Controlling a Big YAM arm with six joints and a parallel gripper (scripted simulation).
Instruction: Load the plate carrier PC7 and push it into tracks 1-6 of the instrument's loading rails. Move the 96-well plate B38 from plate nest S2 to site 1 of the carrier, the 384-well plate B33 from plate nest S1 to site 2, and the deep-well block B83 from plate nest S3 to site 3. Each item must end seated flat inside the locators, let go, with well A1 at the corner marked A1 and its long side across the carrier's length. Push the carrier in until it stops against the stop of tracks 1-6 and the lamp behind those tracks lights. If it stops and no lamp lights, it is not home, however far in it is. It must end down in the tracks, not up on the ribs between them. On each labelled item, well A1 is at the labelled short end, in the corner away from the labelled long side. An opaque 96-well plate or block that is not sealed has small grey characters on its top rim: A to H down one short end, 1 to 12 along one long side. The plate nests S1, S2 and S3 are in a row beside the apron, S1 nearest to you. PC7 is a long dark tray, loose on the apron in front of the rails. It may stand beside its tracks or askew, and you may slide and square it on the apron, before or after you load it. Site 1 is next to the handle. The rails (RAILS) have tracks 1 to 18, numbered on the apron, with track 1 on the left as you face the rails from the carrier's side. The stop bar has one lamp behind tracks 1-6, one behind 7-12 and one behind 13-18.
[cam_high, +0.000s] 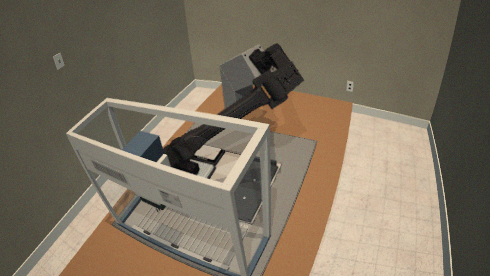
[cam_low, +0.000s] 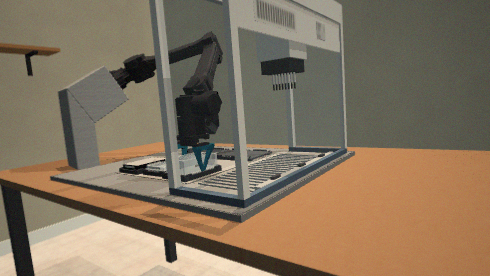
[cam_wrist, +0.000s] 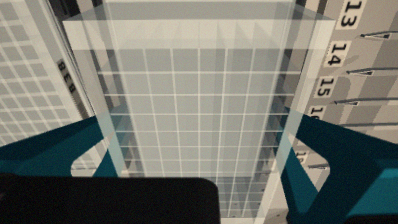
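The plate nest S3 is 2 cm below my hand. From my hand the other things lie so: deep-well block B83: right at my hand; then carrier PC7: 12 cm behind, 26 cm to the left, 1 cm below; then white 96-well plate: 11 cm behind, 1 cm below.
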